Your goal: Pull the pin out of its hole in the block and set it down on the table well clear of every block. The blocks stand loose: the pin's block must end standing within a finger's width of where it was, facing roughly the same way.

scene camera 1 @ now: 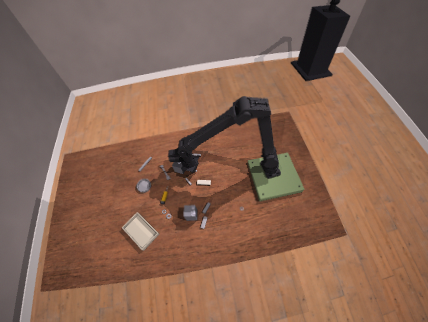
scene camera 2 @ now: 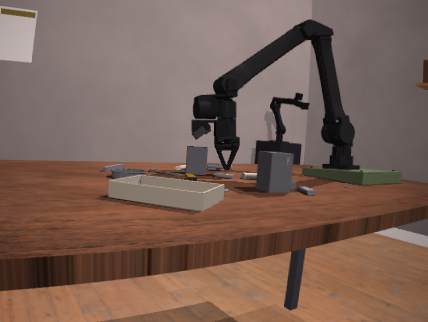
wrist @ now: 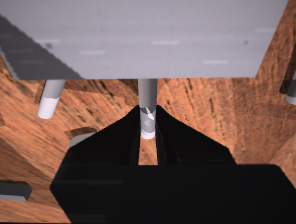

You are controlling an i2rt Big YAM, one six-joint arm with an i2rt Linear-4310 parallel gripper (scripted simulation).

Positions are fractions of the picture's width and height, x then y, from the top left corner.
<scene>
A cream tray (scene camera 2: 0.45,0.61) is 58 cm from the lens. A grey block (scene camera 2: 0.64,0.53): 83 cm from the lens. The marked spots on the cream tray and the grey block are 29 cm apart.
</scene>
